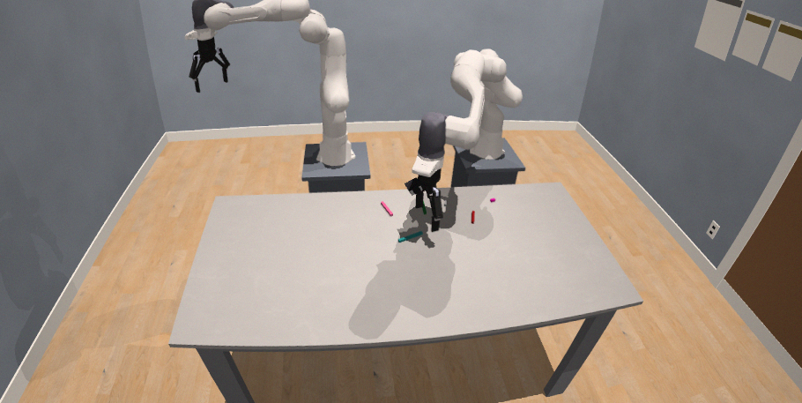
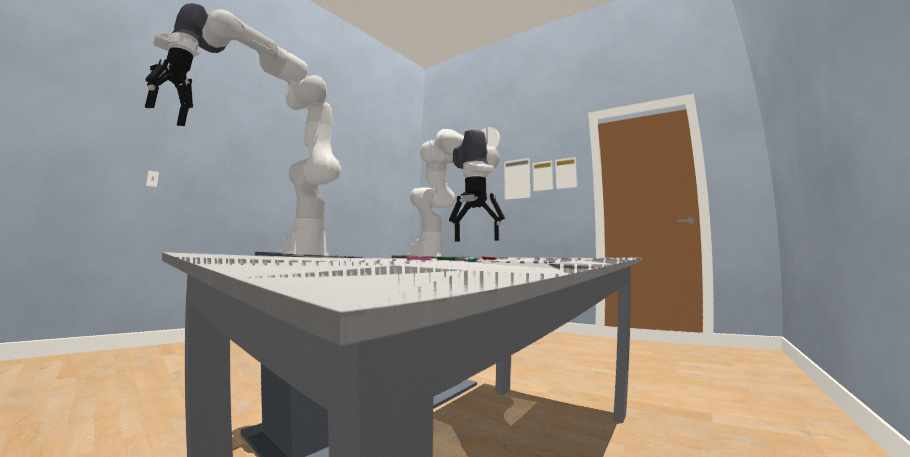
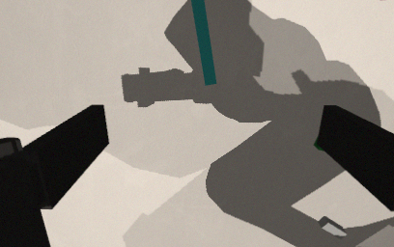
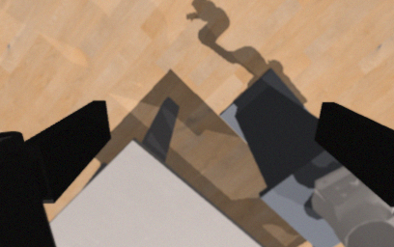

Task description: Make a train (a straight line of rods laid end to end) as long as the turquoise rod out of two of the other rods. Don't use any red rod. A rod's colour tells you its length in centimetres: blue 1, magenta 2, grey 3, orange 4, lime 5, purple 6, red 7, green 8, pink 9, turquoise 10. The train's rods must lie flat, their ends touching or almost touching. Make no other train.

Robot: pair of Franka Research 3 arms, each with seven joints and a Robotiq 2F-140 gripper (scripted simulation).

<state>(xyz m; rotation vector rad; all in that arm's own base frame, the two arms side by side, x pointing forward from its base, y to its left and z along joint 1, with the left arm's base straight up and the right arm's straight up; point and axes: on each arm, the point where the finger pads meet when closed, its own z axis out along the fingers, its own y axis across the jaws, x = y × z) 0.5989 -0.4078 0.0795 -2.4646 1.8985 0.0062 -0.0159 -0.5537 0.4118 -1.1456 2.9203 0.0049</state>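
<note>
Now: left hand 2 cm short of the turquoise rod, 6 cm to the left of it and 7 cm above it. From my left hand the other things lie so: grey rod: 17 cm behind, 12 cm to the left, 7 cm below; then pink rod: 16 cm behind, 12 cm to the right, 7 cm below; then green rod: 15 cm behind, 2 cm to the left, 7 cm below.
</note>
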